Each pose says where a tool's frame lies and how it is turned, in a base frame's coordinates. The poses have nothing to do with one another.
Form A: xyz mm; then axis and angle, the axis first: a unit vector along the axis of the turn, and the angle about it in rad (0 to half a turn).
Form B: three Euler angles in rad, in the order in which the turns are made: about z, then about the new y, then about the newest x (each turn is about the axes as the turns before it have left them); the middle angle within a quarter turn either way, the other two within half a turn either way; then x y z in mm. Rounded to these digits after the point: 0 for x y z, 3 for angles.
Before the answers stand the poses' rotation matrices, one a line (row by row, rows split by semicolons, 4 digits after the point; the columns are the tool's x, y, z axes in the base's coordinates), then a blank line. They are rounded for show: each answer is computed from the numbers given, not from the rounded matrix.
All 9 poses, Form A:
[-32, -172, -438, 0.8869, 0.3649, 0.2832, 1.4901]
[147, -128, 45, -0.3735, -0.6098, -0.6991, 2.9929]
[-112, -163, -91, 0.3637, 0.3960, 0.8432, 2.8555]
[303, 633, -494, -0.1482, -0.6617, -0.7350, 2.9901]
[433, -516, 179, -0.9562, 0.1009, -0.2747, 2.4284]
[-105, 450, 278, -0.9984, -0.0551, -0.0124, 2.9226]
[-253, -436, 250, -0.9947, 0.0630, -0.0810, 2.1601]
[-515, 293, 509, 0.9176, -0.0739, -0.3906, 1.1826]
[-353, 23, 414, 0.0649, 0.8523, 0.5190, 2.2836]
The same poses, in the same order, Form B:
0.8038 0.0153 0.5947; 0.5798 0.2030 -0.7890; -0.1328 0.9791 0.1544
-0.7115 0.5565 0.4290; 0.3494 -0.2494 0.9032; 0.6096 0.7925 -0.0170
-0.7002 0.0442 0.7126; 0.5201 -0.6521 0.5516; 0.4891 0.7568 0.4336
-0.9449 0.3059 0.1167; 0.0841 -0.1179 0.9895; 0.3165 0.9447 0.0857
0.8496 0.0103 0.5274; -0.3492 -0.7384 0.5769; 0.3953 -0.6743 -0.6237
0.9937 0.1114 0.0125; 0.1060 -0.9701 0.2182; 0.0364 -0.2155 -0.9758
0.9836 -0.0302 0.1777; -0.1648 -0.5496 0.8190; 0.0730 -0.8349 -0.5456
0.9018 0.3194 -0.2911; -0.4037 0.3819 -0.8314; -0.1543 0.8673 0.4733
-0.6470 -0.3012 0.7005; 0.4841 0.5475 0.6825; -0.5891 0.7807 -0.2084

[0.625, 0.133, 1.414, -32, -172, -438]
[2.685, -0.656, 1.592, 147, -128, 45]
[2.503, -0.511, 1.051, -112, -163, -91]
[3.053, -0.322, 1.480, 303, 633, -494]
[-0.390, -0.406, -2.317, 433, -516, 179]
[0.106, -0.036, -2.924, -105, 450, 278]
[-0.166, -0.073, -2.150, -253, -436, 250]
[-0.421, 0.155, 1.071, -515, 293, 509]
[2.499, 0.630, 1.832, -353, 23, 414]

